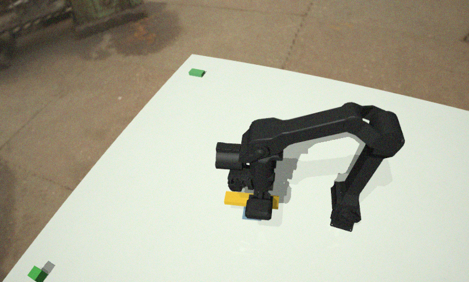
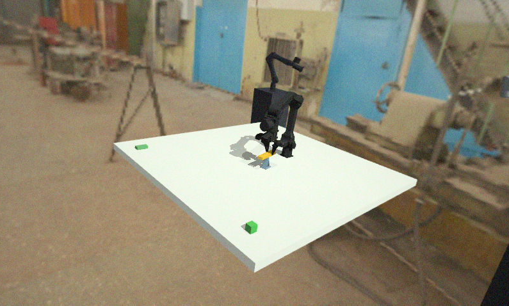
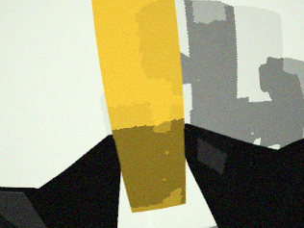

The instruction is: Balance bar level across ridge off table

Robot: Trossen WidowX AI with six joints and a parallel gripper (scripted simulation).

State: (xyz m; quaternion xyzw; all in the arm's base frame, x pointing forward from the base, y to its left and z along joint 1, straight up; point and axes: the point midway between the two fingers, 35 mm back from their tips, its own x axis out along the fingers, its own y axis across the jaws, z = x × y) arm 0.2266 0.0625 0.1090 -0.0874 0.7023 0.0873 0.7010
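Now: gripper tip 3 cm short of the yellow bar and 1 cm to the right of it. The rest, counted from my gripper tip: green cube (51 cm ahead, 44 cm to the left, 6 cm below); then flat green block (51 cm ahead, 56 cm to the right, 7 cm below).
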